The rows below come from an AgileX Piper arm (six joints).
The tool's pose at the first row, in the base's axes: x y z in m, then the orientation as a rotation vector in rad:
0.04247 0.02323 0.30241 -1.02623 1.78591 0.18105
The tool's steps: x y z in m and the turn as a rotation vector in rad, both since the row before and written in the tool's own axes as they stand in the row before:
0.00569 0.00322 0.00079 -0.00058 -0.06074 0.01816
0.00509 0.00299 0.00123 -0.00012 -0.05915 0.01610
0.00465 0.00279 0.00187 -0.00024 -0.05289 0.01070
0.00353 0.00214 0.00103 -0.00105 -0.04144 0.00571
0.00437 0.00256 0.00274 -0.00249 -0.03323 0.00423
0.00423 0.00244 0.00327 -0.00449 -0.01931 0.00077
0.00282 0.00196 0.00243 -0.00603 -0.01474 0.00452
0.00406 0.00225 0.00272 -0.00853 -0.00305 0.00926
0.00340 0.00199 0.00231 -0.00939 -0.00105 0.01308
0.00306 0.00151 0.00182 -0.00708 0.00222 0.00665
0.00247 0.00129 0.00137 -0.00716 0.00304 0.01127
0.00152 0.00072 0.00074 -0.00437 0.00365 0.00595
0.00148 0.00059 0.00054 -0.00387 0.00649 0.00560
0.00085 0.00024 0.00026 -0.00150 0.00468 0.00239
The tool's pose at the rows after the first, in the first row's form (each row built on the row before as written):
0.04009 0.02251 0.29631 -0.99513 1.74075 0.22176
0.03841 0.02252 0.29052 -0.96570 1.69548 0.25914
0.03751 0.02329 0.28491 -0.94239 1.65278 0.28957
0.03664 0.02383 0.28078 -0.92680 1.61779 0.31192
0.03677 0.02555 0.27529 -0.91573 1.58943 0.33072
0.03743 0.02774 0.26988 -0.91287 1.57195 0.34285
0.03783 0.02964 0.26615 -0.90967 1.56044 0.35695
0.03828 0.03155 0.26114 -0.90837 1.56184 0.37168
0.03856 0.03328 0.25692 -0.90544 1.56689 0.38903
0.03879 0.03451 0.25326 -0.90659 1.57179 0.39864
0.03882 0.03549 0.25031 -0.90456 1.57976 0.41128
0.03880 0.03598 0.24854 -0.90460 1.58578 0.41764
0.03873 0.03626 0.24688 -0.90547 1.59424 0.42223
0.03872 0.03632 0.24596 -0.90637 1.59961 0.42331

